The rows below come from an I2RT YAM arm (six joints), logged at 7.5 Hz.
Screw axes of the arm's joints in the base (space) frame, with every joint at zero. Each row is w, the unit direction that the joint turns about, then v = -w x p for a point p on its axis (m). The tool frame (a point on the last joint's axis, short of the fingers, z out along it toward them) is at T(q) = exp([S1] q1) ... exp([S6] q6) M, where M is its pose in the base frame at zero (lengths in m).
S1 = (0, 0, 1, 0, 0, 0)
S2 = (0, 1, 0, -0.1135, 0, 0.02)
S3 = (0, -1, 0, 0.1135, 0, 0.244)
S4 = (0, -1, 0, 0.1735, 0, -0.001)
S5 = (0, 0, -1, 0, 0.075, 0)
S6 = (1, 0, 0, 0, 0.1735, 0)
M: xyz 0.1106 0 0.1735 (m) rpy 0 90 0 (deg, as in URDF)
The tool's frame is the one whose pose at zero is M.
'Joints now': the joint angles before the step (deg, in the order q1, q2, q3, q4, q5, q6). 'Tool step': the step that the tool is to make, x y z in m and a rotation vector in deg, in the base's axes. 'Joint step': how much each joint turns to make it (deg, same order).
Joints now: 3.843 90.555 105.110 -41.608 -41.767 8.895
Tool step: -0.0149 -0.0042 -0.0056 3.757 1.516 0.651
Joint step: -0.819 -4.203 -6.182 3.316 -3.025 3.829
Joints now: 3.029 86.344 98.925 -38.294 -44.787 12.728
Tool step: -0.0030 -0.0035 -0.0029 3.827 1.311 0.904
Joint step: -0.858 -1.373 -2.840 3.257 -3.230 4.038
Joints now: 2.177 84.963 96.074 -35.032 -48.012 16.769
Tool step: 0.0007 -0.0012 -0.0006 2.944 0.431 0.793
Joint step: -0.387 -0.448 -1.548 3.394 -2.234 3.469
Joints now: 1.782 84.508 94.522 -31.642 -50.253 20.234
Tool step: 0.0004 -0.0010 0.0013 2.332 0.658 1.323
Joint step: -0.352 -0.028 -0.355 1.738 -2.405 2.562
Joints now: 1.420 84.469 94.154 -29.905 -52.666 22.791
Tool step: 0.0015 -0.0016 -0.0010 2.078 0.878 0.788
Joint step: -0.418 -0.003 -0.826 2.119 -1.839 2.646
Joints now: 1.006 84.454 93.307 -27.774 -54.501 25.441
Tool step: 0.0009 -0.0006 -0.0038 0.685 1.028 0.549
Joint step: -0.169 0.022 -0.794 0.409 -0.909 0.744
